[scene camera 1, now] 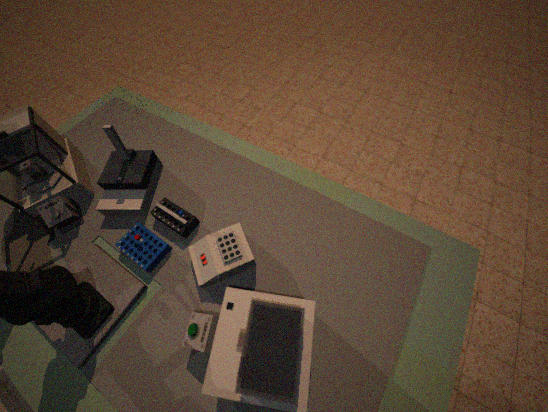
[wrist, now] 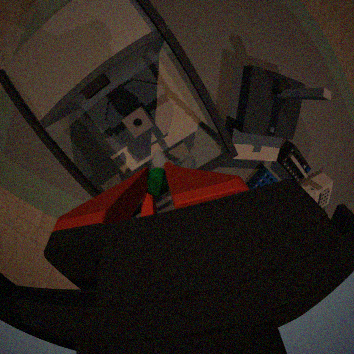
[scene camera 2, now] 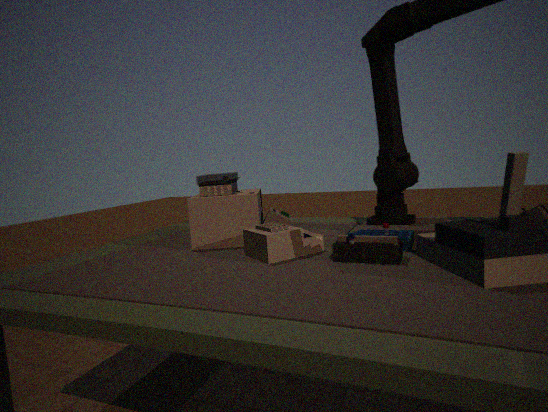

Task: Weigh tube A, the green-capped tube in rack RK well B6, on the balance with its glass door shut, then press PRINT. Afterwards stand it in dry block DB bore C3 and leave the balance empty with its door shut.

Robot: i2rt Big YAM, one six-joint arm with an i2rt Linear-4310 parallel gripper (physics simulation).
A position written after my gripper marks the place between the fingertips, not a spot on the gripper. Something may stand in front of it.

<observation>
In view: my gripper [wrist: 158, 173], a dark device with lever [scene camera 2: 494, 252] and a large box with dark lid [scene camera 1: 262, 347].
The dark device with lever also shows in scene camera 1 [scene camera 1: 130, 177] and in the wrist view [wrist: 263, 107]. The large box with dark lid is seen too in scene camera 2 [scene camera 2: 217, 216].
</observation>
